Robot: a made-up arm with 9 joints. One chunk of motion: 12 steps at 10 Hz.
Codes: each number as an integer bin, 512 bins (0 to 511) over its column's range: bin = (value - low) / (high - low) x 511, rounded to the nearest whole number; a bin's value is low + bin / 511 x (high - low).
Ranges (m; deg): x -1.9..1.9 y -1.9..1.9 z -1.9..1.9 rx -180..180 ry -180..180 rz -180..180
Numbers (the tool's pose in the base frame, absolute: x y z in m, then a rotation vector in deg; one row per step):
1: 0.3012 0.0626 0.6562 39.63 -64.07 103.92
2: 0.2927 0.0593 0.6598 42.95 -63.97 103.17
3: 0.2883 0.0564 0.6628 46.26 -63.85 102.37
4: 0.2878 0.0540 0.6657 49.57 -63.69 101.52
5: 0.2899 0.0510 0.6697 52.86 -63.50 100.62
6: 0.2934 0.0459 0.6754 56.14 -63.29 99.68
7: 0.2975 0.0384 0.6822 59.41 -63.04 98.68
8: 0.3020 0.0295 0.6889 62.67 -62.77 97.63
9: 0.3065 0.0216 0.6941 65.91 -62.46 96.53
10: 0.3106 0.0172 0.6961 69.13 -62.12 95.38
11: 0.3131 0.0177 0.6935 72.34 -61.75 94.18
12: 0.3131 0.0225 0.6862 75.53 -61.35 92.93
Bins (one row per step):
1: 296 264 344 312 165 403
2: 295 263 344 316 165 402
3: 294 263 345 321 165 401
4: 294 263 345 326 165 400
5: 294 262 346 331 165 398
6: 295 262 346 335 166 397
7: 296 261 347 340 166 396
8: 296 259 348 344 166 394
9: 297 258 349 349 167 393
10: 297 258 349 354 167 391
11: 298 258 349 358 168 389
12: 298 259 348 363 168 387

